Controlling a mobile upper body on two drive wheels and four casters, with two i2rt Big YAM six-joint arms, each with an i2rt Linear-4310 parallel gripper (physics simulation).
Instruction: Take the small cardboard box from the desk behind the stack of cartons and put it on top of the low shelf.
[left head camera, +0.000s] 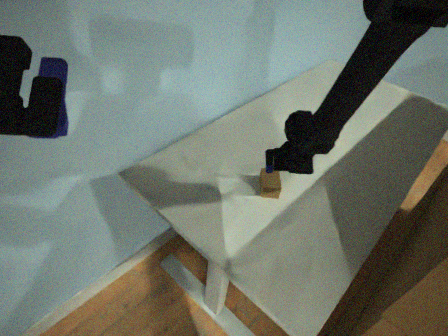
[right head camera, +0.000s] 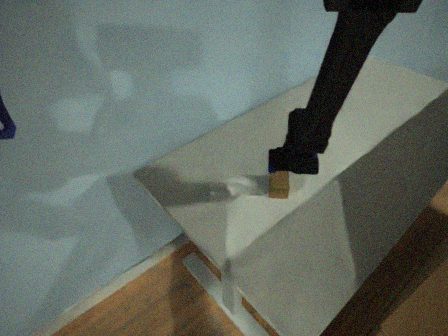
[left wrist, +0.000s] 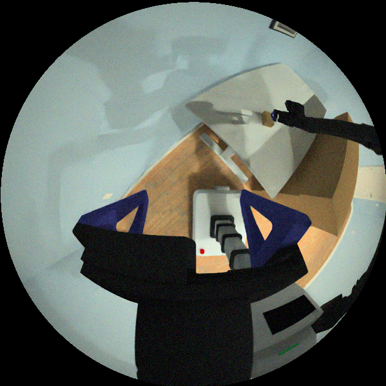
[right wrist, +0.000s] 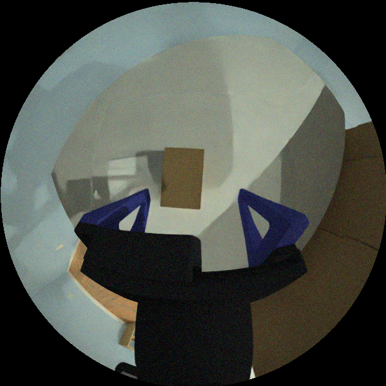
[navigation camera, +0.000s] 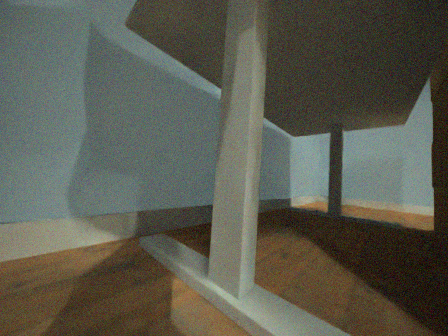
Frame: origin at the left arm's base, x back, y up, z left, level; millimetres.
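Seen in the pictures: left gripper, fingertip midpoint: (left head camera: 15, 127); right gripper, fingertip midpoint: (left head camera: 281, 168) (right head camera: 288, 168).
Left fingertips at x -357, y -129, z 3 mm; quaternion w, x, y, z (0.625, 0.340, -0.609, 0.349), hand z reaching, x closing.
Note:
A point is followed by its place in that frame.
The small brown cardboard box (left head camera: 270, 186) @(x -753, y -640, z -425 mm) (right head camera: 279, 187) @(x -751, y -640, z -430 mm) (left wrist: 267, 119) (right wrist: 182, 178) rests on the pale desk (left head camera: 305, 250) @(x -549, y -690, z -504 mm) (right head camera: 300, 260) @(x -528, y -690, z -474 mm) (left wrist: 260, 160) (right wrist: 190, 100). My right gripper (left head camera: 270, 164) (right head camera: 272, 167) (left wrist: 276, 116) (right wrist: 193, 193) is open and empty. Its fingertips overlap the box's upper end in the head views; in the right wrist view the box shows closer to the left-hand finger. My left gripper (left head camera: 55, 97) (left wrist: 193, 194) is open and empty, away from the desk at the left; a fingertip shows in the right head view. The low shelf cannot be made out.
Large brown cartons (left head camera: 425, 285) @(x -324, y -438, z -605 mm) (left wrist: 310, 210) (right wrist: 340, 200) stand against the right side of the desk in the picture. A wall runs behind the desk. The navigation camera faces a white desk leg (navigation camera: 235, 150) @(x -644, y -1121, z -276 mm) beneath the tabletop. My white base (left wrist: 203, 215) stands near the cartons.

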